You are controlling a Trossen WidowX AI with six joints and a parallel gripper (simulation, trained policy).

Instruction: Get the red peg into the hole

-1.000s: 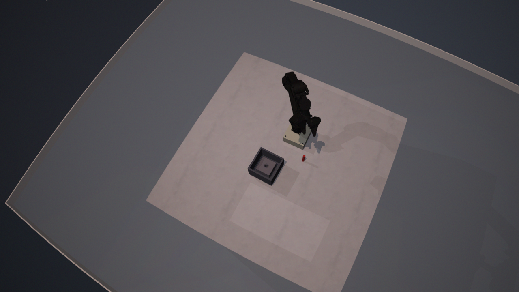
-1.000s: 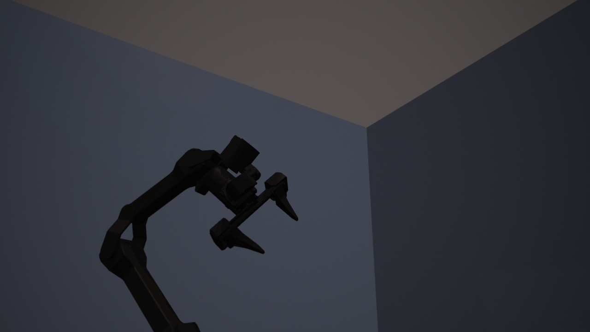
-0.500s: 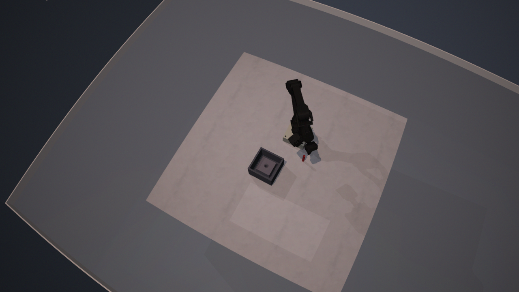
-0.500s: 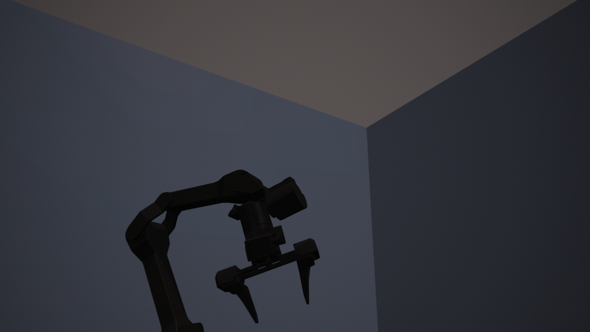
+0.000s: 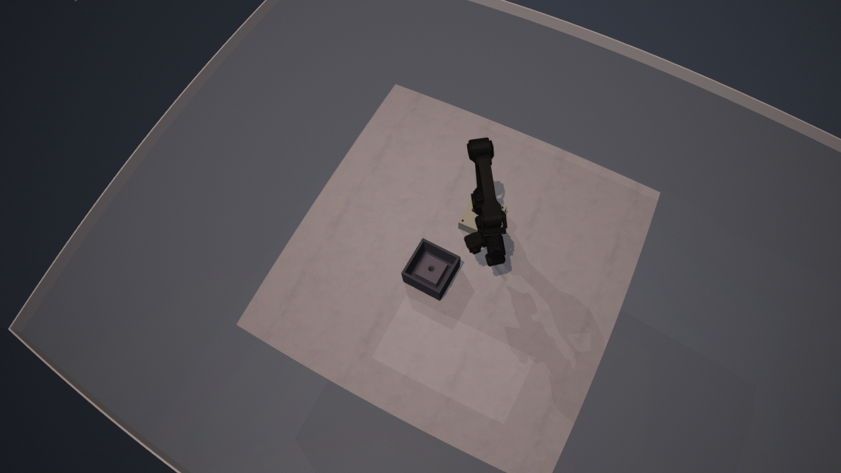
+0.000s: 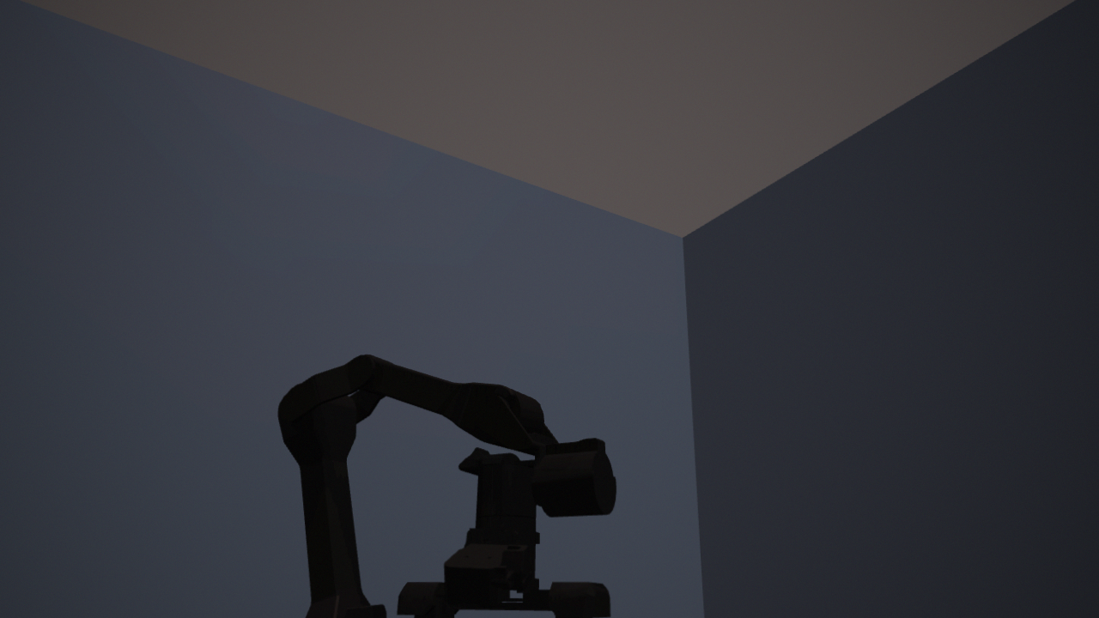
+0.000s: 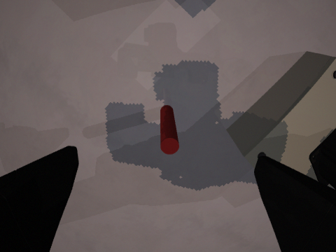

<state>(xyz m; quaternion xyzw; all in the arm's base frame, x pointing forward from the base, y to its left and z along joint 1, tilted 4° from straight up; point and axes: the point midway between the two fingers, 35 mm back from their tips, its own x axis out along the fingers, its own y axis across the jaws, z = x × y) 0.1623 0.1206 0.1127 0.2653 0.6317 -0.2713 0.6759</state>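
The red peg is 100 mm below my gripper tip, 20 mm behind it and 10 mm to the left of it. From my gripper tip the other things lie so: dark box 150 mm to the right, 150 mm ahead, 110 mm below; then plate 150 mm to the right, 150 mm ahead, 90 mm below.
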